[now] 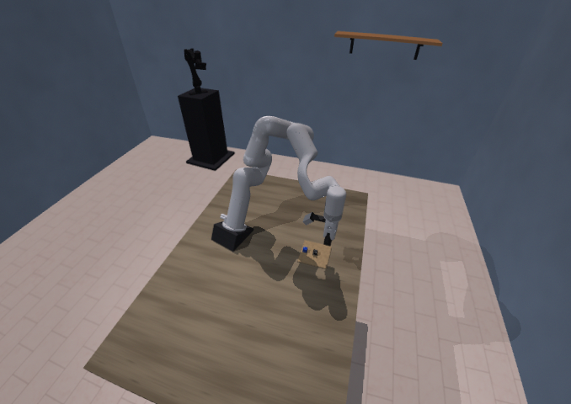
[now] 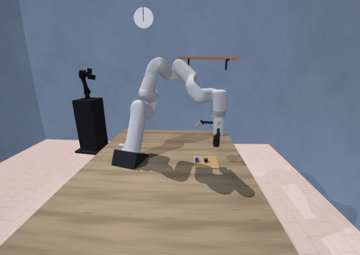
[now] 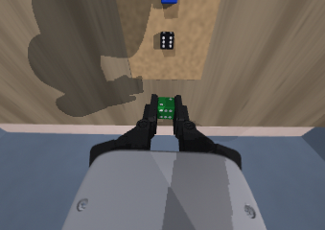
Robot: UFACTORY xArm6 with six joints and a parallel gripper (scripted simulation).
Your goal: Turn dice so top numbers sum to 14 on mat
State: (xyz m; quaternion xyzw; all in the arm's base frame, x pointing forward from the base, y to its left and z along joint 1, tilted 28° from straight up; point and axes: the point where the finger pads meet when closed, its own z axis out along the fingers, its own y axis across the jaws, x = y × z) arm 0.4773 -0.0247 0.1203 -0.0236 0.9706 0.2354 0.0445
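Right now my hand is 5 cm past the black die and 11 cm above it. The rest, counted from my hand: tan mat (5 cm behind, 12 cm below); then blue die (10 cm behind, 1 cm to the right, 11 cm below); then green die (1 cm below).
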